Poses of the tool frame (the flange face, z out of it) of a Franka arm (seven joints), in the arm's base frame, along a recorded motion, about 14 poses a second.
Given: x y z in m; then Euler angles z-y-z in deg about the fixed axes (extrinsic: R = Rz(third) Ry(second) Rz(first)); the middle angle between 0 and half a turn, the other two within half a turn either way.
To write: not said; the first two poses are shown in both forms.
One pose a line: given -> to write
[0.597 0.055 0.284 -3.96 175.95 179.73] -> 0.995 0.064 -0.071 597; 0.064 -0.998 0.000 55; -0.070 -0.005 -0.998 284; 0 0 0 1
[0.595 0.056 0.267 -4.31 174.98 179.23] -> 0.994 0.061 -0.087 595; 0.062 -0.998 0.001 56; -0.087 -0.007 -0.996 267; 0 0 0 1
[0.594 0.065 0.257 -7.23 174.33 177.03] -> 0.992 0.074 -0.099 594; 0.075 -0.997 0.005 65; -0.098 -0.012 -0.995 257; 0 0 0 1
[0.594 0.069 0.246 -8.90 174.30 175.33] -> 0.992 0.073 -0.099 594; 0.074 -0.997 0.008 69; -0.098 -0.015 -0.995 246; 0 0 0 1
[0.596 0.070 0.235 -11.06 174.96 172.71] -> 0.994 0.065 -0.087 596; 0.066 -0.998 0.011 70; -0.086 -0.017 -0.996 235; 0 0 0 1
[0.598 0.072 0.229 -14.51 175.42 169.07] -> 0.995 0.062 -0.078 598; 0.063 -0.998 0.015 72; -0.077 -0.020 -0.997 229; 0 0 0 1
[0.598 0.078 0.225 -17.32 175.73 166.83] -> 0.995 0.072 -0.072 598; 0.073 -0.997 0.017 78; -0.071 -0.022 -0.997 225; 0 0 0 1
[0.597 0.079 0.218 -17.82 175.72 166.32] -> 0.995 0.071 -0.073 597; 0.073 -0.997 0.018 79; -0.071 -0.023 -0.997 218; 0 0 0 1
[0.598 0.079 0.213 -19.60 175.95 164.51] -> 0.995 0.071 -0.068 598; 0.072 -0.997 0.019 79; -0.067 -0.024 -0.998 213; 0 0 0 1
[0.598 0.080 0.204 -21.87 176.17 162.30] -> 0.995 0.072 -0.064 598; 0.073 -0.997 0.020 80; -0.062 -0.025 -0.998 204; 0 0 0 1
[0.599 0.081 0.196 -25.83 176.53 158.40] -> 0.996 0.073 -0.056 599; 0.074 -0.997 0.022 81; -0.054 -0.026 -0.998 196; 0 0 0 1
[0.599 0.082 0.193 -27.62 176.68 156.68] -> 0.996 0.074 -0.053 599; 0.076 -0.997 0.023 82; -0.051 -0.027 -0.998 193; 0 0 0 1
